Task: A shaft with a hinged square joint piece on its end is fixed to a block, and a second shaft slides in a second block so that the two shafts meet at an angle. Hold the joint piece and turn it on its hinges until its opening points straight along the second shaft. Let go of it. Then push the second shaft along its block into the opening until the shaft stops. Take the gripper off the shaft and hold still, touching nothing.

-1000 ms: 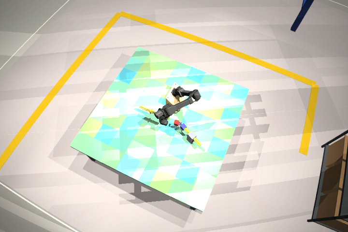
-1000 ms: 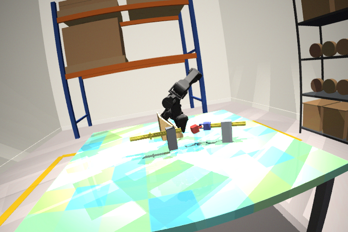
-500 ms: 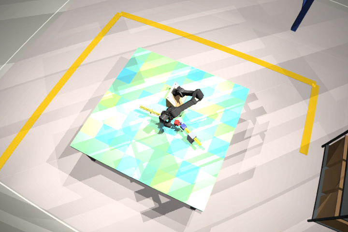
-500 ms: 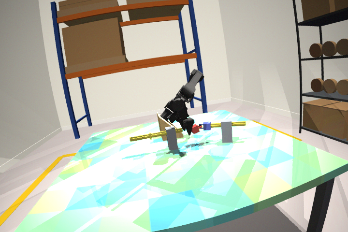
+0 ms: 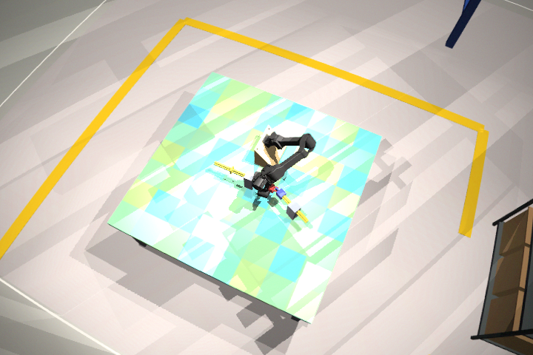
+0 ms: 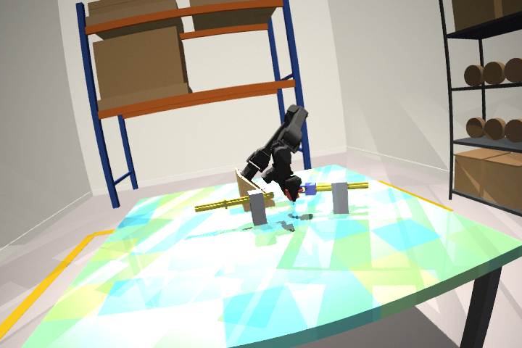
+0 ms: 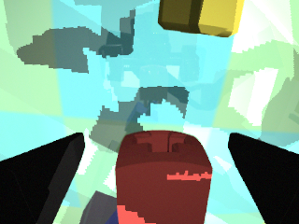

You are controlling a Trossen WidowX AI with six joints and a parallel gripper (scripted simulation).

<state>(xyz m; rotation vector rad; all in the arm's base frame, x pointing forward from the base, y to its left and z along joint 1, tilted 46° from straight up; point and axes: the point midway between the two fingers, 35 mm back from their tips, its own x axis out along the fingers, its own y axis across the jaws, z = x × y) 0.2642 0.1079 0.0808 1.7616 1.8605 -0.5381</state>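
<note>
Right now my gripper tip is 20 mm to the right of the red joint piece and 20 mm below it.
</note>
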